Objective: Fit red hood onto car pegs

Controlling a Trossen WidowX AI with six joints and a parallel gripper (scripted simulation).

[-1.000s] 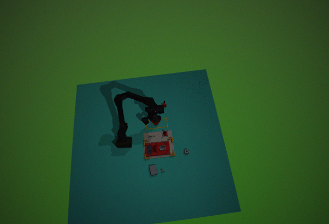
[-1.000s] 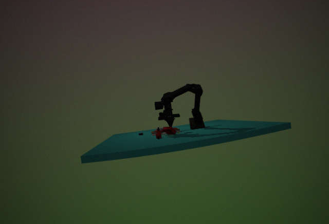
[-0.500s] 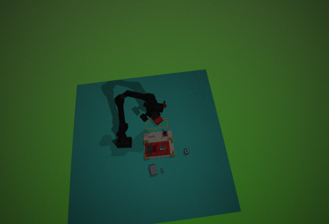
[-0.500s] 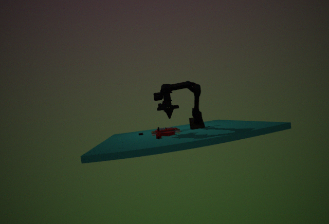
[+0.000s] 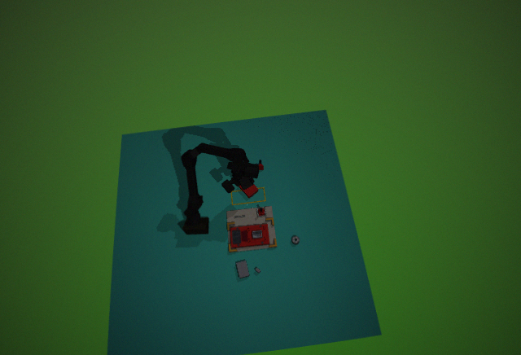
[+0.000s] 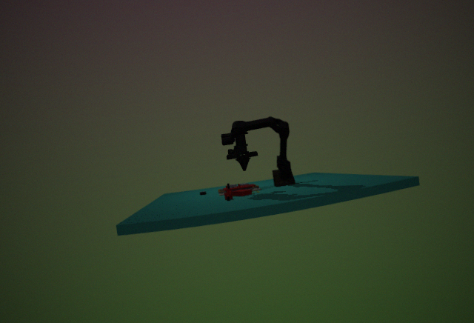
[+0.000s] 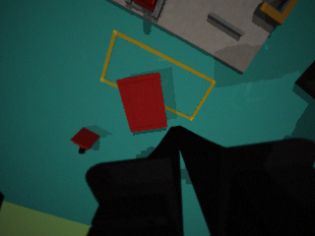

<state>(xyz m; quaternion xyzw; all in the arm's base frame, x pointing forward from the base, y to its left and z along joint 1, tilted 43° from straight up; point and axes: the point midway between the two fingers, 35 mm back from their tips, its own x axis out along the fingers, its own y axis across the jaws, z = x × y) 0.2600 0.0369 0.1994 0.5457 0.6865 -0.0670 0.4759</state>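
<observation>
Right now the red hood is 3 cm ahead of my gripper tip, 2 cm to the left of it and 11 cm below it. The rest, counted from my gripper tip: grey jig (4 cm ahead, 22 cm to the right, 12 cm below); grey engine block (6 cm ahead, 25 cm to the right, 10 cm below).
</observation>
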